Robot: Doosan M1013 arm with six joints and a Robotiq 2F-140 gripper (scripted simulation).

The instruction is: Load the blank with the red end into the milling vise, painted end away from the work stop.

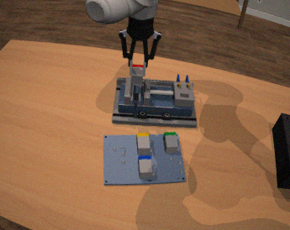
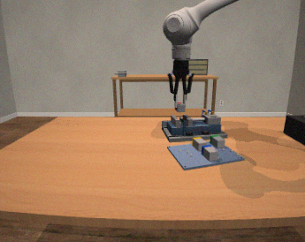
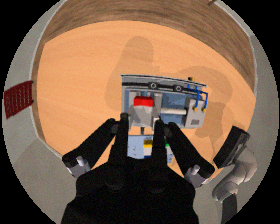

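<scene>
The fixed jaw is 3 cm ahead of my hand, 1 cm to the left of it and 10 cm below it. Also, from my hand: yellow-ended blank: 3 cm behind, 20 cm to the left, 15 cm below; then milling vise: 7 cm behind, 2 cm to the left, 14 cm below; then hose block: 17 cm behind, 2 cm to the left, 10 cm below.
</scene>
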